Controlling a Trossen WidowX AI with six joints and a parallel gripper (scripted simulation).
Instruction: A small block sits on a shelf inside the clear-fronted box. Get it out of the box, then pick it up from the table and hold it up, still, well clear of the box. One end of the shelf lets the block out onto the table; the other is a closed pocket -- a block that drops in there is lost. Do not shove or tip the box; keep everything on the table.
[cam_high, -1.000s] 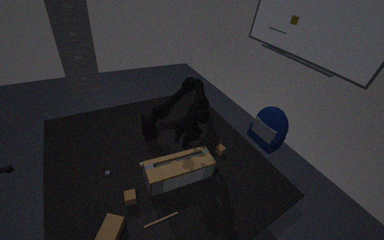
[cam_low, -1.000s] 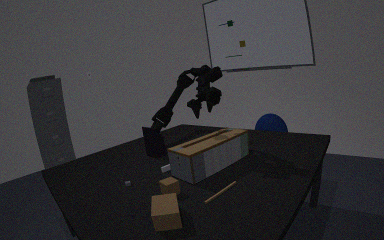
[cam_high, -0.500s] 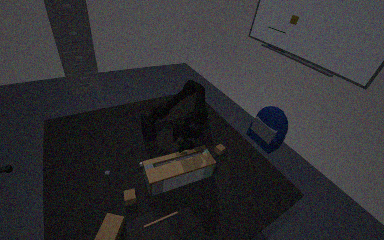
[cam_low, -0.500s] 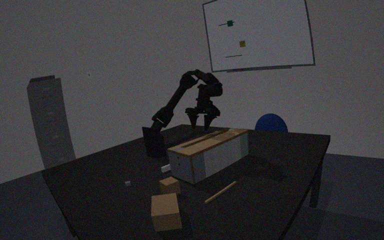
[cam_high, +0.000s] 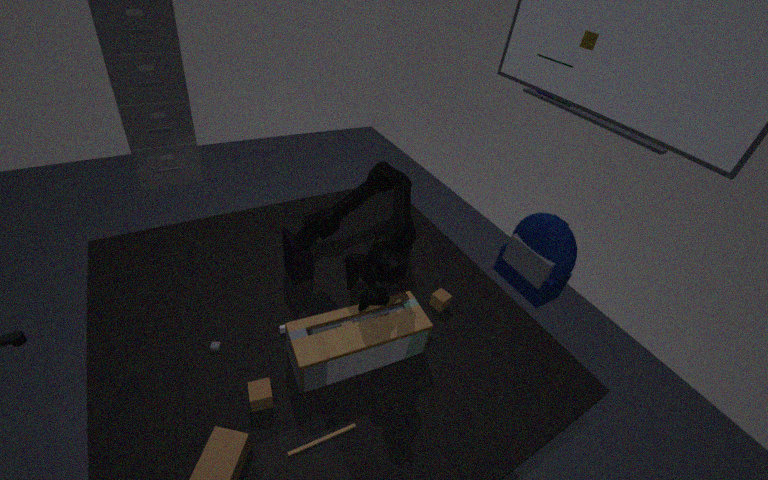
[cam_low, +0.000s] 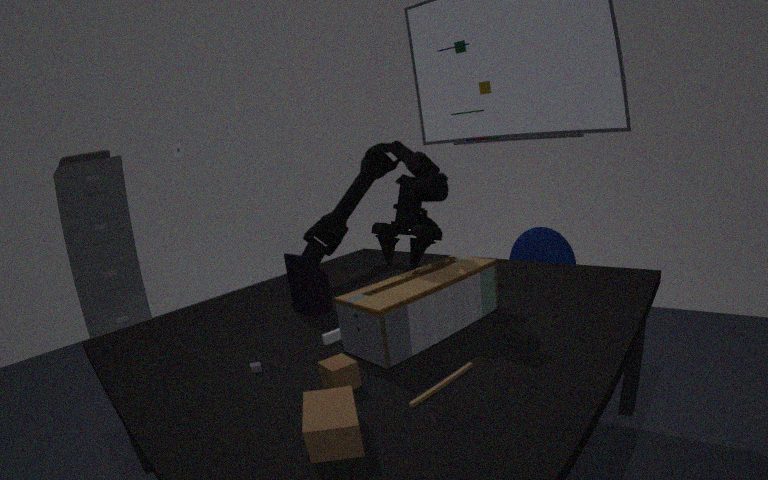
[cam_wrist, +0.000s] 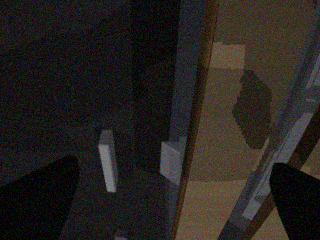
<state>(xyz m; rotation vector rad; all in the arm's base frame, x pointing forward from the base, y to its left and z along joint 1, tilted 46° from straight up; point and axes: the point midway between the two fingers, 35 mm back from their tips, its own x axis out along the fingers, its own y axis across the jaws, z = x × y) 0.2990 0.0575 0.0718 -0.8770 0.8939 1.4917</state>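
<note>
Right now the tan block is 5 cm ahead of my gripper tip, 3 cm to the right of it and 6 cm below it. Also, from my gripper tip: thin stick 28 cm ahead, 18 cm to the right, 14 cm below; tan box 26 cm ahead, 41 cm to the right, 11 cm below; tan cube 13 cm ahead, 30 cm to the right, 12 cm below.
</note>
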